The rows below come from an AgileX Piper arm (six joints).
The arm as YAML. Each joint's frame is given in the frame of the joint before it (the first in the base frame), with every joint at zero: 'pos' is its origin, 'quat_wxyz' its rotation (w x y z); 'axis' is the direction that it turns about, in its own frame. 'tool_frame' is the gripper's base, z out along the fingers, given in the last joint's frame.
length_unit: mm
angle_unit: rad
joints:
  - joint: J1
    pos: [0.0, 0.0, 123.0]
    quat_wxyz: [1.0, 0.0, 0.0, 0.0]
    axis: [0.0, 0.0, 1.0]
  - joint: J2
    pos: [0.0, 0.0, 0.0]
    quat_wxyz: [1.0, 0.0, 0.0, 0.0]
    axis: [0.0, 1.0, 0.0]
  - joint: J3
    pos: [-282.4, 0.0, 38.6]
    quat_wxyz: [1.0, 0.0, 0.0, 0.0]
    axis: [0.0, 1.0, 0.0]
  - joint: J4
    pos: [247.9, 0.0, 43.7]
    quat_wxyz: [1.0, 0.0, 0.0, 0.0]
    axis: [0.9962, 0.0, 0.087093]
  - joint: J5
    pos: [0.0, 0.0, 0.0]
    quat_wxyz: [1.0, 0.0, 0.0, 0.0]
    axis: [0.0, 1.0, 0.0]
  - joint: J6
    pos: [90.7, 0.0, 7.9]
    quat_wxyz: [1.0, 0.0, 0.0, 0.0]
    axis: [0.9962, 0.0, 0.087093]
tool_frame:
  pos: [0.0, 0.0, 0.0]
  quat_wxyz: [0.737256, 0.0, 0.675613, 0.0]
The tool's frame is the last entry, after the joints.
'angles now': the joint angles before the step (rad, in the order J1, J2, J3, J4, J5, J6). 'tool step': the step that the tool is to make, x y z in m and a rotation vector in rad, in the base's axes. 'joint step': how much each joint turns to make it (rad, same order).
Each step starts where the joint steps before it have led.
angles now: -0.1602, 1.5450, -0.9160, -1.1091, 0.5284, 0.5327
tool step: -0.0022, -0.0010, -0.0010, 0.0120, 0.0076, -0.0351
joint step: 0.0000, 0.0001, 0.0001, 0.0224, 0.0261, 0.0057
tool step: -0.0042, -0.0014, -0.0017, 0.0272, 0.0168, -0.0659
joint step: -0.0001, -0.0001, -0.0019, 0.0524, 0.0495, 0.0027
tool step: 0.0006, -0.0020, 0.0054, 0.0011, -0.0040, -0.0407
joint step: 0.0002, 0.0001, -0.0234, 0.0203, 0.0395, 0.0022
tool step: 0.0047, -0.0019, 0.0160, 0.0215, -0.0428, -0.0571
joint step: -0.0001, -0.0040, -0.0619, 0.0538, 0.0461, -0.0032
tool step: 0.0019, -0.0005, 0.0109, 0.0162, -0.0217, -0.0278
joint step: -0.0001, -0.0059, -0.0394, 0.0424, 0.0294, -0.0173
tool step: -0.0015, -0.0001, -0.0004, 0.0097, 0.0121, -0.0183
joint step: 0.0003, 0.0001, -0.0027, 0.0188, 0.0210, -0.0060
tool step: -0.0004, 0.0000, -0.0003, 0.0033, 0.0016, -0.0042
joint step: -0.0002, -0.0002, 0.0004, 0.0042, 0.0031, 0.0002
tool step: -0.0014, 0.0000, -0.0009, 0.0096, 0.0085, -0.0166
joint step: 0.0001, 0.0002, 0.0000, 0.0139, 0.0156, 0.0002
